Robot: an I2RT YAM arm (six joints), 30 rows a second.
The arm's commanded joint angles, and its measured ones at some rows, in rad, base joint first. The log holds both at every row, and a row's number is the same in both.
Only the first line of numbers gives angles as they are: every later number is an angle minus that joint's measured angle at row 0.
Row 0, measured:
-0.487 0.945 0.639 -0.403 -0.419 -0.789
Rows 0 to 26, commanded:
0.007 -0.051 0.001 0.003 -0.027 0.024
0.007 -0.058 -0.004 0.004 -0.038 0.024
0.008 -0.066 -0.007 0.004 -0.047 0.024
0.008 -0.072 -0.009 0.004 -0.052 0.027
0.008 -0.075 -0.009 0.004 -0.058 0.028
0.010 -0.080 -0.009 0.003 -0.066 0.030
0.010 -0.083 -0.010 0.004 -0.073 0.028
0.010 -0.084 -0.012 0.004 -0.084 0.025
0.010 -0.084 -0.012 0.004 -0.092 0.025
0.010 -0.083 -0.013 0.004 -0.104 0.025
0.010 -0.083 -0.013 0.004 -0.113 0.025
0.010 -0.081 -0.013 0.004 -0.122 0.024
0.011 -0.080 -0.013 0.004 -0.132 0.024
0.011 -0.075 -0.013 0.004 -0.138 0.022
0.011 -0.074 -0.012 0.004 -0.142 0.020
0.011 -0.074 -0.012 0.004 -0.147 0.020
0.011 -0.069 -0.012 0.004 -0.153 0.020
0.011 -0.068 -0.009 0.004 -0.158 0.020
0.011 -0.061 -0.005 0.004 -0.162 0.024
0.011 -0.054 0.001 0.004 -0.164 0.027
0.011 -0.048 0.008 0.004 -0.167 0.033
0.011 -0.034 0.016 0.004 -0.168 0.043
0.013 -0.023 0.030 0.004 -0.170 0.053
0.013 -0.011 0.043 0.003 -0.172 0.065
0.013 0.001 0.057 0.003 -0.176 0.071
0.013 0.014 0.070 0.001 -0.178 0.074
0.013 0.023 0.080 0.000 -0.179 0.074
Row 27, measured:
0.005 -0.007 0.013 -0.003 -0.139 0.038
